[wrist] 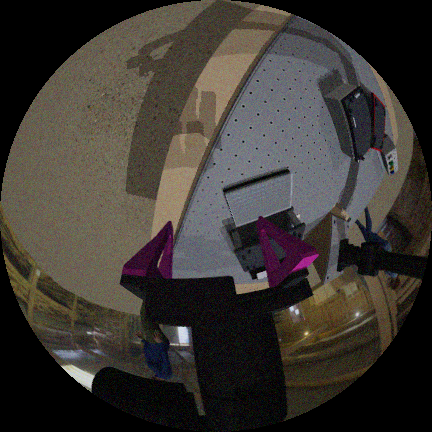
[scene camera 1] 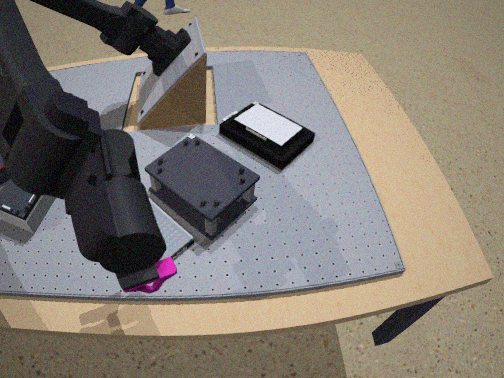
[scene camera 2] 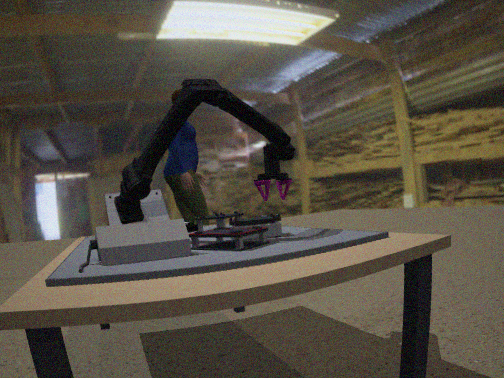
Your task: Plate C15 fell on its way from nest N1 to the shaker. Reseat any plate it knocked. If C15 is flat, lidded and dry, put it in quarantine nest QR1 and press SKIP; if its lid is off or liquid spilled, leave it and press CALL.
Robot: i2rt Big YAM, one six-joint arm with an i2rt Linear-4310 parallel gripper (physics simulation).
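Frame: origin at the arm's base, x ahead, y left, z up, level; metres.
Seen in the pictures: gripper, fingertip midpoint: (wrist: 215,222) (scene camera 2: 274,200); arm's base, link origin: (wrist: 341,254) (scene camera 1: 172,53) (scene camera 2: 128,210).
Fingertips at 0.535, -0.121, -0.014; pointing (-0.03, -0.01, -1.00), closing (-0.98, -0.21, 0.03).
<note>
Offsets run from my fingertips to a thing's top centre, as dx, dy, dz. "spot": to the spot under its first point.
A pale, ribbed plate @[-0.107, +0.017, -0.081] (scene camera 1: 176,239) (wrist: 261,199) with a dark edge lies on the grey perforated mat, right beside the dark two-tier stand (scene camera 1: 202,176). It looks roughly flat; its label, its lid and any liquid cannot be made out. My gripper (scene camera 2: 274,199) (wrist: 215,222) is open and empty, with magenta fingers pointing down, high above the mat. In the wrist view the plate shows beyond the fingertips, and the right finger covers part of the stand. In scene camera 1 my arm hides part of the plate. A grey box with a black top @[spot: -0.193, -0.244, -0.042] (scene camera 1: 17,202) (wrist: 358,125) stands farther off.
A black block with a white top @[-0.295, +0.288, -0.060] (scene camera 1: 270,124) stands behind the stand. A red-edged low stand (scene camera 2: 230,232) (wrist: 379,122) and a panel with coloured buttons @[spot: -0.575, -0.307, -0.029] (wrist: 391,161) are at the far side. The wooden wedge (scene camera 1: 177,102) carries the arm base. A person (scene camera 2: 182,152) stands behind the table.
</note>
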